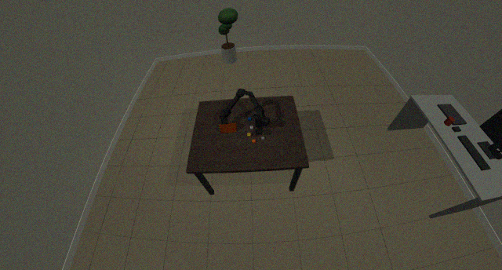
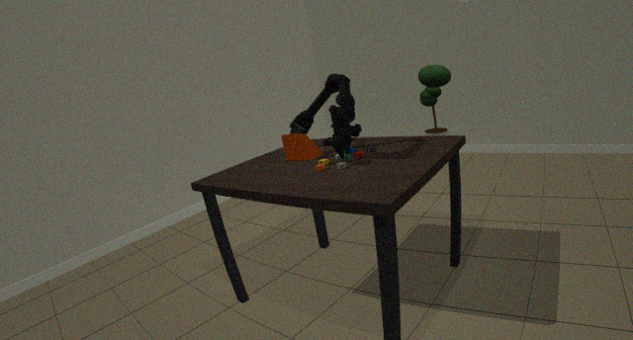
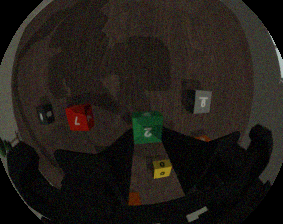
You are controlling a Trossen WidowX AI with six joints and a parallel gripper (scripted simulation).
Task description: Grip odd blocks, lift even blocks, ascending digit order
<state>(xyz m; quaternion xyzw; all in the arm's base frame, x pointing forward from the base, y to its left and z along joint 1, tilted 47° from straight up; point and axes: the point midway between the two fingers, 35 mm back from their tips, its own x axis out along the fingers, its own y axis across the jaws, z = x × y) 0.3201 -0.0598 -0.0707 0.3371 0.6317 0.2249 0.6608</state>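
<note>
Right now my gripper tip is 70 mm past the orange block, 100 mm to the left of it and 10 mm above it. Round my gripper tip: green block (10 mm ahead); then grey block (20 mm ahead, 80 mm to the right, 10 mm below); then white block (60 mm behind, 70 mm to the left, 10 mm below).
</note>
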